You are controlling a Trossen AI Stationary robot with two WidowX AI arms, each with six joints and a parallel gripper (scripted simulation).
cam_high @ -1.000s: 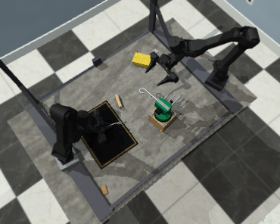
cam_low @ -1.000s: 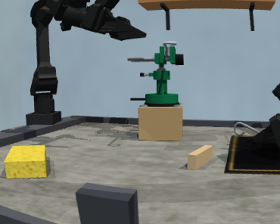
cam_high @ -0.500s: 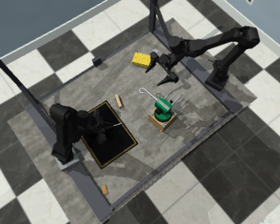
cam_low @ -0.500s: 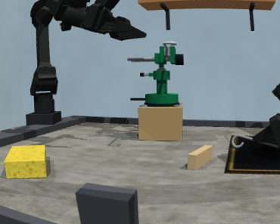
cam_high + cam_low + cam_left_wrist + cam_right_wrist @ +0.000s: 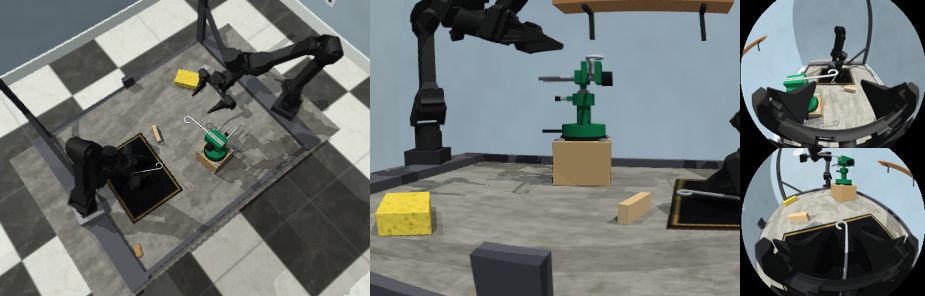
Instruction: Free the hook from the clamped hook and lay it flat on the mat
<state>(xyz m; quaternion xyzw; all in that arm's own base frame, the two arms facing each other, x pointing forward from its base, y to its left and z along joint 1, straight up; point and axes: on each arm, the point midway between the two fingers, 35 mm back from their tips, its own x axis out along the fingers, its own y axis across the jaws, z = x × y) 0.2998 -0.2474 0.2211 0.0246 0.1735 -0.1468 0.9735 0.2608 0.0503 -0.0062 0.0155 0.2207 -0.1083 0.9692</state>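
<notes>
The black mat lies 4 cm below my right hand, 3 cm to the right of it and 1 cm ahead of it. The rest, counted from my right hand: small wooden block (12 cm to the left, 12 cm behind, 3 cm below).
</notes>
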